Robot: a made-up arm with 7 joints. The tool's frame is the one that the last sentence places.
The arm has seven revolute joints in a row. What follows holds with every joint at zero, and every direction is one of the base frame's.
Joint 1 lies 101.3 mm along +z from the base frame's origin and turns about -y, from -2.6 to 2.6 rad.
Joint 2 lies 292 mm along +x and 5.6 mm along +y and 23.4 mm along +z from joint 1 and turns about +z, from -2.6 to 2.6 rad.
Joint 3 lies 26.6 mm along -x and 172.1 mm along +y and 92.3 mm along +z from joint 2 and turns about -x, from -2.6 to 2.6 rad.
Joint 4 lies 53.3 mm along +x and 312.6 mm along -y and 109.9 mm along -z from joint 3 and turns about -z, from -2.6 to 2.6 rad.
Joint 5 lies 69.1 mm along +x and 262.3 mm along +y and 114.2 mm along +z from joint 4 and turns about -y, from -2.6 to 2.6 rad.
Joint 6 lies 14.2 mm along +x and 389.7 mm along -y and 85.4 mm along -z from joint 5 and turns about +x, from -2.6 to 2.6 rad.
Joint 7 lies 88.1 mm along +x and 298 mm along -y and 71.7 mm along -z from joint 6 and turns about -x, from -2.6 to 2.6 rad.
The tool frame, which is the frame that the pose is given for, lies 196.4 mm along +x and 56.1 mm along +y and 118.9 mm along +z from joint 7; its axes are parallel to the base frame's.
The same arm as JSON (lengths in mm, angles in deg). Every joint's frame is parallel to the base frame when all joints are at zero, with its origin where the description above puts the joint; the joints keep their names.
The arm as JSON. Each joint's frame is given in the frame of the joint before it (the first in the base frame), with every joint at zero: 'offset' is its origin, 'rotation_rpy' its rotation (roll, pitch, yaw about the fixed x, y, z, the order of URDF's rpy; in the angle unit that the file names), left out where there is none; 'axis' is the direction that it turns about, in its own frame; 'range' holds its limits. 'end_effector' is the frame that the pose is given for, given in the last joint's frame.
{
  "length_unit": "mm",
  "angle_unit": "deg",
  "chain": [
    {
      "id": "joint 1",
      "offset": [
        0.0,
        0.0,
        101.3
      ],
      "axis": [
        0.0,
        -1.0,
        0.0
      ],
      "range": [
        -148.97,
        148.97
      ]
    },
    {
      "id": "joint 2",
      "offset": [
        292.0,
        5.6,
        23.4
      ],
      "axis": [
        0.0,
        0.0,
        1.0
      ],
      "range": [
        -148.97,
        148.97
      ]
    },
    {
      "id": "joint 3",
      "offset": [
        -26.6,
        172.1,
        92.3
      ],
      "axis": [
        -1.0,
        0.0,
        0.0
      ],
      "range": [
        -148.97,
        148.97
      ]
    },
    {
      "id": "joint 4",
      "offset": [
        53.3,
        -312.6,
        -109.9
      ],
      "axis": [
        0.0,
        0.0,
        -1.0
      ],
      "range": [
        -148.97,
        148.97
      ]
    },
    {
      "id": "joint 5",
      "offset": [
        69.1,
        262.3,
        114.2
      ],
      "axis": [
        0.0,
        -1.0,
        0.0
      ],
      "range": [
        -148.97,
        148.97
      ]
    },
    {
      "id": "joint 6",
      "offset": [
        14.2,
        -389.7,
        -85.4
      ],
      "axis": [
        1.0,
        0.0,
        0.0
      ],
      "range": [
        -148.97,
        148.97
      ]
    },
    {
      "id": "joint 7",
      "offset": [
        88.1,
        -298.0,
        -71.7
      ],
      "axis": [
        -1.0,
        0.0,
        0.0
      ],
      "range": [
        -148.97,
        148.97
      ]
    }
  ],
  "end_effector": {
    "offset": [
      196.4,
      56.1,
      118.9
    ]
  }
}

